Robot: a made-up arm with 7 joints. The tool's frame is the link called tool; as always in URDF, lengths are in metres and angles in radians. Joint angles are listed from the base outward. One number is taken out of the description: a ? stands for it. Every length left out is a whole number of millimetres.
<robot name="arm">
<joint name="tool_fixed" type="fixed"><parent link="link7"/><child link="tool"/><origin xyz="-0.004 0.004 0" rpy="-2.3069 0.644 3.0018"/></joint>
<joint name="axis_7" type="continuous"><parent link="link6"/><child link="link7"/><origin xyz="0.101 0 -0.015"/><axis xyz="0 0 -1"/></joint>
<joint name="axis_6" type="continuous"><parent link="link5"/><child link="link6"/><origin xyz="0.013 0.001 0"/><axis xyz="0 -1 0"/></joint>
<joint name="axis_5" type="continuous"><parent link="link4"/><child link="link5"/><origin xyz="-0.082 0 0.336"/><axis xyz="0 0 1"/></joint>
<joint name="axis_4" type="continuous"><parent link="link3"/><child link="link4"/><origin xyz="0.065 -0.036 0"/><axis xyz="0 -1 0"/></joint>
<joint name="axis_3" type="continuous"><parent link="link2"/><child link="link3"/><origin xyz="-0.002 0 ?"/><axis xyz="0 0 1"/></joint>
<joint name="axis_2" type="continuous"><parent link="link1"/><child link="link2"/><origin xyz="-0.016 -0.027 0"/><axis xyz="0 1 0"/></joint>
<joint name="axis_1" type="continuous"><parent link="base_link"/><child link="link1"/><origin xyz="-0.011 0.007 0.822"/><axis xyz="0 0 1"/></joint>
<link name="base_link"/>
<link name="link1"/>
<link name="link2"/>
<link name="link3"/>
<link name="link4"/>
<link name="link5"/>
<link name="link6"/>
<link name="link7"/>
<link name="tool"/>
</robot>
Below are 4 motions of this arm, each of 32 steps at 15 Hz.
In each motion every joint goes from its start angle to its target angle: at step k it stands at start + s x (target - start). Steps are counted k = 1, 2, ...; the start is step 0. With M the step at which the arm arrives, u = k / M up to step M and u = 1 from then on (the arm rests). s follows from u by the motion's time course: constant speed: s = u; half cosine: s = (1 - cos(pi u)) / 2; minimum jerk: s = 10 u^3 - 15 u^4 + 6 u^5.
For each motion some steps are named. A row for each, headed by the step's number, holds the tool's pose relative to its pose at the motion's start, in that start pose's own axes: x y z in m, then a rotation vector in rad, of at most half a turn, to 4 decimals.
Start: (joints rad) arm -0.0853 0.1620 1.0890 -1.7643 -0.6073 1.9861 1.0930
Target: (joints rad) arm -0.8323 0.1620 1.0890 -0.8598 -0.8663 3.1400 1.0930
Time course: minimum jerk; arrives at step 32
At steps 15, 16, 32:
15: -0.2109 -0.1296 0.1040 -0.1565 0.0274 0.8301
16: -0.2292 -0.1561 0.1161 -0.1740 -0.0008 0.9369
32: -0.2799 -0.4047 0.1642 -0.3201 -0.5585 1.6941

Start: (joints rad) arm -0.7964 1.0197 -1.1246 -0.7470 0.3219 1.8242 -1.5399
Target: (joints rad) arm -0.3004 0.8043 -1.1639 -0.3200 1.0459 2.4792 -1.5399
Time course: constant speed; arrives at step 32
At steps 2, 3, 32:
2: -0.0317 -0.0125 -0.0165 0.0567 -0.0928 0.0185
3: -0.0471 -0.0186 -0.0255 0.0847 -0.1390 0.0285
32: -0.2938 -0.1266 -0.4180 0.7580 -1.3928 0.6037

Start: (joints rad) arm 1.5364 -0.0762 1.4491 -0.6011 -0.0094 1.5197 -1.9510
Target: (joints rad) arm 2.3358 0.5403 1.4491 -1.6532 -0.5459 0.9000 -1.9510
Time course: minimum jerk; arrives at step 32
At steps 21, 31, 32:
21: 0.1633 0.4047 0.1997 -1.3160 -0.1513 0.5505
31: 0.1039 0.5532 0.2097 -1.7754 -0.2507 0.4627
32: 0.1038 0.5534 0.2097 -1.7760 -0.2508 0.4625

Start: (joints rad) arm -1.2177 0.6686 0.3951 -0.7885 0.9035 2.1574 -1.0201
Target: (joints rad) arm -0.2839 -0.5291 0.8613 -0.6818 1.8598 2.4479 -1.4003
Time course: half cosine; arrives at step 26
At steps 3, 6, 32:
3: -0.0126 0.0354 -0.0131 -0.0613 -0.0290 0.0282
6: -0.0470 0.1307 -0.0618 -0.2379 -0.1026 0.1164
32: -0.2781 0.2349 -0.8636 -1.7600 -0.0498 1.2552

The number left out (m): 0.355
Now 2 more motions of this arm.
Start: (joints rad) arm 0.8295 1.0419 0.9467 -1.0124 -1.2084 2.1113 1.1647
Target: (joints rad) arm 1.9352 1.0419 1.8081 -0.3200 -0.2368 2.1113 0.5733
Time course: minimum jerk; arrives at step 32
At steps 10, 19, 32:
10: -0.0121 -0.0157 -0.1576 -0.2963 0.2128 -0.0747
19: -0.0231 -0.1579 -0.4549 -1.0498 0.9000 -0.4624
32: 0.0093 -0.2595 -0.5643 -1.3714 1.4748 -0.8190

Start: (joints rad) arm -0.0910 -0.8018 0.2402 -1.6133 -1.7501 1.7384 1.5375
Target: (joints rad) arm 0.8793 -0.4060 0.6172 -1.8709 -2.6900 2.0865 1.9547
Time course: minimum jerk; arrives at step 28
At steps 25, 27, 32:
25: -0.1993 -0.2887 -0.1536 -0.8911 1.1335 1.0313
27: -0.2021 -0.2924 -0.1517 -0.8963 1.1471 1.0453
32: -0.2022 -0.2926 -0.1516 -0.8965 1.1477 1.0459

